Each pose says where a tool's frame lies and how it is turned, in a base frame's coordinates. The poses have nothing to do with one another.
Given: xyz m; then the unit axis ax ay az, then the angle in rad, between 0 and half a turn.
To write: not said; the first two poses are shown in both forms.
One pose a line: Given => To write
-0.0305 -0.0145 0.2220 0.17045 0.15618 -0.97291 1.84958 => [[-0.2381 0.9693 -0.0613 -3.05], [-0.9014 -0.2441 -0.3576 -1.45], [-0.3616 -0.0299 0.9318 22.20], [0 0 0 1]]
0.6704 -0.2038 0.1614 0.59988 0.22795 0.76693 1.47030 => [[0.4241 -0.6400 0.6407 67.04], [0.8861 0.1471 -0.4396 -20.38], [0.1871 0.7541 0.6295 16.14], [0 0 0 1]]
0.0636 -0.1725 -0.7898 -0.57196 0.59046 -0.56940 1.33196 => [[0.4863 0.2954 0.8223 6.36], [-0.8111 0.5027 0.2991 -17.25], [-0.3251 -0.8124 0.4841 -78.98], [0 0 0 1]]
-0.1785 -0.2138 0.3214 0.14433 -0.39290 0.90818 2.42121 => [[-0.7151 -0.6984 -0.0296 -17.85], [0.4998 -0.4812 -0.7202 -21.38], [0.4888 -0.5298 0.6931 32.14], [0 0 0 1]]
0.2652 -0.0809 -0.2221 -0.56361 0.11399 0.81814 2.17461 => [[-0.0698 -0.7742 -0.6291 26.52], [0.5727 -0.5474 0.6102 -8.09], [-0.8168 -0.3177 0.4816 -22.21], [0 0 0 1]]
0.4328 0.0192 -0.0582 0.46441 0.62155 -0.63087 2.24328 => [[-0.2729 0.9620 0.0107 43.28], [-0.0250 0.0040 -0.9997 1.92], [-0.9617 -0.2731 0.0230 -5.82], [0 0 0 1]]
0.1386 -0.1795 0.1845 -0.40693 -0.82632 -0.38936 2.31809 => [[-0.4015 0.8504 -0.3400 13.86], [0.2792 0.4672 0.8389 -17.95], [0.8723 0.2419 -0.4250 18.45], [0 0 0 1]]
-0.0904 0.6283 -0.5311 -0.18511 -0.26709 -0.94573 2.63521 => [[-0.8103 0.5514 0.1986 -9.04], [-0.3660 -0.7408 0.5633 62.83], [0.4577 0.3837 0.8020 -53.11], [0 0 0 1]]
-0.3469 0.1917 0.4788 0.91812 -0.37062 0.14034 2.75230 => [[0.6976 -0.7084 0.1074 -34.69], [-0.6018 -0.6607 -0.4486 19.17], [0.3887 0.2483 -0.8873 47.88], [0 0 0 1]]
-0.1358 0.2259 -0.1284 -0.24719 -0.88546 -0.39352 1.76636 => [[-0.1213 0.6474 -0.7524 -13.58], [-0.1246 0.7421 0.6586 22.59], [0.9848 0.1737 -0.0094 -12.84], [0 0 0 1]]
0.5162 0.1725 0.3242 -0.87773 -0.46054 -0.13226 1.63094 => [[0.7566 0.5605 -0.3366 51.62], [0.2965 0.1647 0.9407 17.25], [0.5828 -0.8116 -0.0416 32.42], [0 0 0 1]]
